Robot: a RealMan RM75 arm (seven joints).
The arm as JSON. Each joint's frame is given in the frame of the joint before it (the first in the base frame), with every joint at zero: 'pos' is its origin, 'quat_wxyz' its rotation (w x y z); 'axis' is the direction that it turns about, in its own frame. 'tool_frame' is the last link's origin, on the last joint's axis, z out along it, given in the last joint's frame.
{
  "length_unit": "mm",
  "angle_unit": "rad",
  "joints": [
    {
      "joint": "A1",
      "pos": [
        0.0,
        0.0,
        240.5
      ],
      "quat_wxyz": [
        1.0,
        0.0,
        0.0,
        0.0
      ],
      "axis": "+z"
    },
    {
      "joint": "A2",
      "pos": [
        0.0,
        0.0,
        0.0
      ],
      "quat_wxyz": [
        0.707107,
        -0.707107,
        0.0,
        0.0
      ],
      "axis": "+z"
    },
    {
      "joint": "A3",
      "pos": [
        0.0,
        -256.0,
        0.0
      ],
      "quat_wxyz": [
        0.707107,
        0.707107,
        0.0,
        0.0
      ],
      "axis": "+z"
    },
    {
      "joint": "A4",
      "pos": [
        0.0,
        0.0,
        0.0
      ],
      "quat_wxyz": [
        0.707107,
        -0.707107,
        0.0,
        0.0
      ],
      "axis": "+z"
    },
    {
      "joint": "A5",
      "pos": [
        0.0,
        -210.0,
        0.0
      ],
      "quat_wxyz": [
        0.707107,
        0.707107,
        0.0,
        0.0
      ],
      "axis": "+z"
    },
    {
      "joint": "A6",
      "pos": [
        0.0,
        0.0,
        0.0
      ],
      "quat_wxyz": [
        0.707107,
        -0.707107,
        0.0,
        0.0
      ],
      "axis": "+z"
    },
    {
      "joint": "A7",
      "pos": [
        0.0,
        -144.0,
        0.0
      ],
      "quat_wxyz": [
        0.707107,
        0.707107,
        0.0,
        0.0
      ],
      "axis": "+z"
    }
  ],
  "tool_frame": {
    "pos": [
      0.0,
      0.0,
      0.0
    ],
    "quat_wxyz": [
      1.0,
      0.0,
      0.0,
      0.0
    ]
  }
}
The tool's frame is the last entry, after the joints.
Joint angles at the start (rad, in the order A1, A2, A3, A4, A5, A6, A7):
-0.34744, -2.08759, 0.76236, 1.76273, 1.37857, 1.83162, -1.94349
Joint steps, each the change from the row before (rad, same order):
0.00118, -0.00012, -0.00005, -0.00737, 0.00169, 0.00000, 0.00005
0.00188, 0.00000, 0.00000, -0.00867, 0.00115, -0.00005, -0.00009
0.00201, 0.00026, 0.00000, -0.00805, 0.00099, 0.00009, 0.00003
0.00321, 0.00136, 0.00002, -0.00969, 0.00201, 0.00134, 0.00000
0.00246, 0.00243, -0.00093, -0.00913, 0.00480, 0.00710, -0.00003
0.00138, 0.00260, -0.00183, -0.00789, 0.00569, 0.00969, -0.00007
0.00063, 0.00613, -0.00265, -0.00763, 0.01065, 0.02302, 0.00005
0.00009, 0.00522, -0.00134, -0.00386, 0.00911, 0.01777, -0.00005
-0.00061, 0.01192, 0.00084, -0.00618, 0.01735, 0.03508, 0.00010
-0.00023, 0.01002, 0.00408, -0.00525, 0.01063, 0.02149, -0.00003
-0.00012, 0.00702, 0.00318, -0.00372, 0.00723, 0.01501, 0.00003
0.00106, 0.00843, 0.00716, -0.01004, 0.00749, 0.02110, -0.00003
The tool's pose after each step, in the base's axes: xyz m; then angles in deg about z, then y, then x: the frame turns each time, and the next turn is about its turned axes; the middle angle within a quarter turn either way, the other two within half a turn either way. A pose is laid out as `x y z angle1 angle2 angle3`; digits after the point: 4 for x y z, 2 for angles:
-0.1016 0.2629 0.1642 -15.35 -40.18 -153.64
-0.1035 0.2636 0.1638 -14.72 -40.48 -153.91
-0.1053 0.2642 0.1634 -14.12 -40.74 -154.17
-0.1078 0.2648 0.1629 -13.30 -40.94 -154.57
-0.1107 0.2649 0.1622 -12.37 -40.84 -155.26
-0.1134 0.2647 0.1615 -11.52 -40.59 -156.02
-0.1172 0.2634 0.1604 -10.41 -39.68 -157.52
-0.1197 0.2623 0.1596 -9.65 -38.83 -158.65
-0.1241 0.2599 0.1580 -8.34 -36.99 -160.95
-0.1270 0.2586 0.1570 -7.47 -35.72 -162.55
-0.1290 0.2576 0.1564 -6.89 -34.84 -163.66
-0.1322 0.2560 0.1547 -5.85 -33.91 -165.53

